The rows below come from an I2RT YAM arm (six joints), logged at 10 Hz.
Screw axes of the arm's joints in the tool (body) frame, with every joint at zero. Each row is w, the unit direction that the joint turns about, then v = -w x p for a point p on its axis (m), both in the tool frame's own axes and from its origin. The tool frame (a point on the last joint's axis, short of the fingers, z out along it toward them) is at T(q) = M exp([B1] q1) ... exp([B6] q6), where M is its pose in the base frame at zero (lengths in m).
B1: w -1 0 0 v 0 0.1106 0
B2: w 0 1 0 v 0.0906 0 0.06
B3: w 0 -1 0 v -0.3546 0 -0.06
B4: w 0 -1 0 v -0.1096 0 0
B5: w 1 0 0 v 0 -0.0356 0
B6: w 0 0 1 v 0 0 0
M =
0 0 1 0.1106
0 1 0 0
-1 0 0 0.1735
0 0 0 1
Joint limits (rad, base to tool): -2.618..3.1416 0..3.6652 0..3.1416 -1.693..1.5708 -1.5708..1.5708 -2.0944..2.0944
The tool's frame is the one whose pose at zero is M.
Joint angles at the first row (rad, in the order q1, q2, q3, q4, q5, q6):
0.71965 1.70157 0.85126 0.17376 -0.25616 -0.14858
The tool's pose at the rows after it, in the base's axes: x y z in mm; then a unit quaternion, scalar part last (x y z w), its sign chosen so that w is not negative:
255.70 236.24 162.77 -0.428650 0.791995 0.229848 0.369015
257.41 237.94 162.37 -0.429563 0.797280 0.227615 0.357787
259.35 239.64 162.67 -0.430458 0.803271 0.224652 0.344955
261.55 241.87 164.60 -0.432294 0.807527 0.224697 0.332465
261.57 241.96 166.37 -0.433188 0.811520 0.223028 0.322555
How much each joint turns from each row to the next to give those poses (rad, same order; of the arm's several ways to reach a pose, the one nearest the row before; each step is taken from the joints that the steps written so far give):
0.00000 0.00914 0.01945 -0.03282 -0.00306 -0.00268
0.00039 0.01069 0.02061 -0.03510 -0.00037 0.00039
0.00000 0.01030 0.02477 -0.04345 0.00000 0.00000
0.00001 0.00915 0.02939 -0.04618 -0.00648 -0.00038
0.00000 -0.00113 0.01451 -0.03738 -0.00152 -0.00037

